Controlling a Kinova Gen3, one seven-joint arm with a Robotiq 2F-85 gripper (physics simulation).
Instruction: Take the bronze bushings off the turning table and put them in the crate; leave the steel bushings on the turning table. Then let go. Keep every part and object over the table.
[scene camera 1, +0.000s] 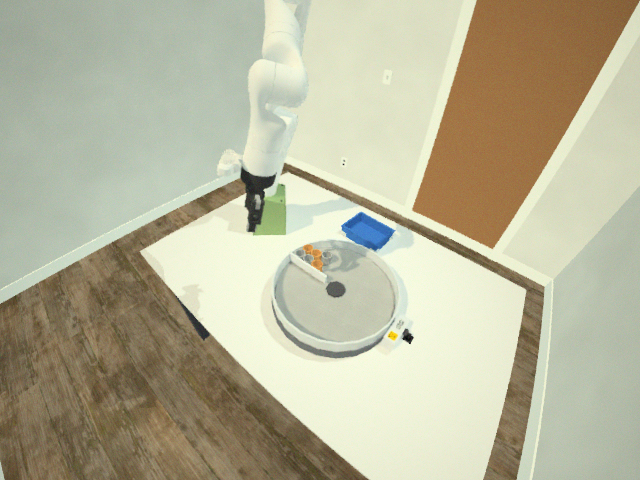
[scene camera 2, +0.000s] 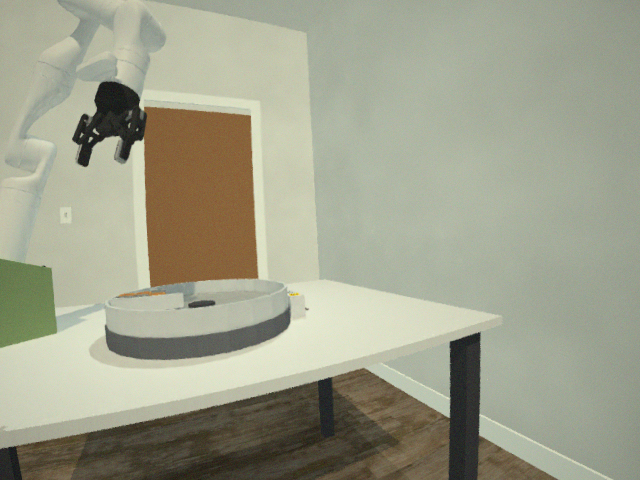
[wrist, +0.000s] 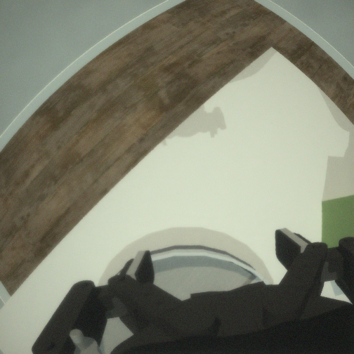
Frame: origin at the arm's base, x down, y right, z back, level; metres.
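Seen in the pictures: gripper, fingertip midpoint: (scene camera 1: 249, 218) (scene camera 2: 99, 163); arm's base, link origin: (scene camera 1: 264, 189) (scene camera 2: 1, 261).
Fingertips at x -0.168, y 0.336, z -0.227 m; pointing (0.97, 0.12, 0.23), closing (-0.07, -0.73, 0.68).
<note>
Pixels of each thing's top centre, then the offset from my fingertips to it. "*": a spot on its surface instead. Level surfaces: height alone.
- white bar, surface spot: (scene camera 2: 165, 300) * dz -0.123, dx +0.281, dy -0.145 m
- blue crate, top centre: (scene camera 1: 368, 227) dz -0.188, dx +0.308, dy -0.506 m
- white table, surface height: dx +0.358 m
- control box, surface spot: (scene camera 2: 297, 305) * dz -0.425, dx +0.325, dy -0.042 m
Three bronze bushings (scene camera 1: 308, 249) (scene camera 1: 316, 253) (scene camera 1: 316, 265) and three steel bushings (scene camera 1: 299, 253) (scene camera 1: 308, 258) (scene camera 1: 326, 256) stand bunched on the grey turning table (scene camera 1: 356, 315) (scene camera 2: 196, 322) (wrist: 185, 280), beside the white bar (scene camera 1: 309, 267) (scene camera 2: 165, 300). In scene camera 2, the rim and bar hide most of them. The blue crate (scene camera 1: 368, 230) stands behind the turning table and looks empty. My gripper (scene camera 1: 251, 228) (scene camera 2: 101, 161) (wrist: 214, 254) is open and empty, high above the table, away from the bushings. The bushings do not show in the wrist view.
A green block (scene camera 1: 273, 217) (scene camera 2: 25, 304) (wrist: 340, 220) stands on the white table (scene camera 1: 413, 403) (scene camera 2: 361, 335) (wrist: 200, 190), near the arm. A raised rim surrounds the turning table. A control box (scene camera 1: 393, 335) (scene camera 2: 297, 305) with a black knob is at its side.
</note>
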